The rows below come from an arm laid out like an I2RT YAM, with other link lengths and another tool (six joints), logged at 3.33 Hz.
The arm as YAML. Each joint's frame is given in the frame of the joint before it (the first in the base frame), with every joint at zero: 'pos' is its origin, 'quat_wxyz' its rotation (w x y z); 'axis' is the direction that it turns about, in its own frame. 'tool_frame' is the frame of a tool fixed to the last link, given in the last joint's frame.
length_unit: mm
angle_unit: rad
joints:
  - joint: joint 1
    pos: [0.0, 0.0, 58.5]
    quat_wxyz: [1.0, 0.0, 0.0, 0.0]
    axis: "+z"
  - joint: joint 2
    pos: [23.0, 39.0, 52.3]
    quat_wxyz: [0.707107, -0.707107, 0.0, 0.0]
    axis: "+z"
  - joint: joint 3
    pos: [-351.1, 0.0, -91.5]
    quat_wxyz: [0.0, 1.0, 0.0, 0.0]
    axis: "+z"
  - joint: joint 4
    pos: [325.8, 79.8, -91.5]
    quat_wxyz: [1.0, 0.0, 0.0, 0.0]
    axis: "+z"
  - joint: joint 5
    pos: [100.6, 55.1, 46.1]
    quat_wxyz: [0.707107, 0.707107, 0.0, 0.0]
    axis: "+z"
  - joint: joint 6
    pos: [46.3, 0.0, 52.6]
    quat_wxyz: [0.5, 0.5, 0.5, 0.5]
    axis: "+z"
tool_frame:
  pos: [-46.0, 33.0, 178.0]
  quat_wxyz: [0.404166, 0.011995, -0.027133, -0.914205]
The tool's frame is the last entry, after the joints.
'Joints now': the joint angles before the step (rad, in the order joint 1, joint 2, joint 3, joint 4, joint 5, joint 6). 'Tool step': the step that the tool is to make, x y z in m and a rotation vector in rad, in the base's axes. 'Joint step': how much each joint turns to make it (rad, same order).
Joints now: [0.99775, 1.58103, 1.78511, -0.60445, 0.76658, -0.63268]
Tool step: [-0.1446, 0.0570, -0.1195, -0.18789, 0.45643, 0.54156]
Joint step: [0.07942, 0.02259, 0.00021, -0.37169, -0.54661, -0.01749]
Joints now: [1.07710, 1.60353, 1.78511, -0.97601, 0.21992, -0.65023]
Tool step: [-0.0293, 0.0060, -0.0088, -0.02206, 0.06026, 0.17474]
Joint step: [0.00026, 0.00044, 0.00010, -0.03360, -0.15114, -0.09812]
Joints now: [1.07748, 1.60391, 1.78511, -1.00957, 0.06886, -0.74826]
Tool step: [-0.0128, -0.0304, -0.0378, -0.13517, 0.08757, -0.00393]
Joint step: [-0.01341, 0.02438, -0.01454, -0.12169, -0.01529, -0.00005]
